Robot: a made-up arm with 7 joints. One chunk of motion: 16 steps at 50 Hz.
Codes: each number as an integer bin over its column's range. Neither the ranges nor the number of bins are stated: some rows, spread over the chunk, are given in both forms.
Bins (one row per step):
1: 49 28 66 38 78 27
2: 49 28 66 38 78 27
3: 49 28 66 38 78 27
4: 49 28 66 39 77 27
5: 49 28 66 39 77 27
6: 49 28 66 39 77 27
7: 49 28 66 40 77 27
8: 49 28 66 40 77 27
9: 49 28 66 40 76 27
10: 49 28 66 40 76 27
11: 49 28 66 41 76 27
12: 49 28 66 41 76 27
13: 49 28 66 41 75 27
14: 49 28 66 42 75 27
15: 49 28 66 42 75 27
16: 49 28 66 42 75 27
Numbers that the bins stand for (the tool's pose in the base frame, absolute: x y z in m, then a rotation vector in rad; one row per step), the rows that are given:
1: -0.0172 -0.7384 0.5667 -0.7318 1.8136 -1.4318
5: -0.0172 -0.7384 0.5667 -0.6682 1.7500 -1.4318
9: -0.0172 -0.7384 0.5667 -0.6045 1.6864 -1.4318
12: -0.0172 -0.7384 0.5667 -0.5409 1.6864 -1.4318
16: -0.0172 -0.7384 0.5667 -0.4773 1.6227 -1.4318
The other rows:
2: -0.0172 -0.7384 0.5667 -0.7318 1.8136 -1.4318
3: -0.0172 -0.7384 0.5667 -0.7318 1.8136 -1.4318
4: -0.0172 -0.7384 0.5667 -0.6682 1.7500 -1.4318
6: -0.0172 -0.7384 0.5667 -0.6682 1.7500 -1.4318
7: -0.0172 -0.7384 0.5667 -0.6045 1.7500 -1.4318
8: -0.0172 -0.7384 0.5667 -0.6045 1.7500 -1.4318
10: -0.0172 -0.7384 0.5667 -0.6045 1.6864 -1.4318
11: -0.0172 -0.7384 0.5667 -0.5409 1.6864 -1.4318
13: -0.0172 -0.7384 0.5667 -0.5409 1.6227 -1.4318
14: -0.0172 -0.7384 0.5667 -0.4773 1.6227 -1.4318
15: -0.0172 -0.7384 0.5667 -0.4773 1.6227 -1.4318

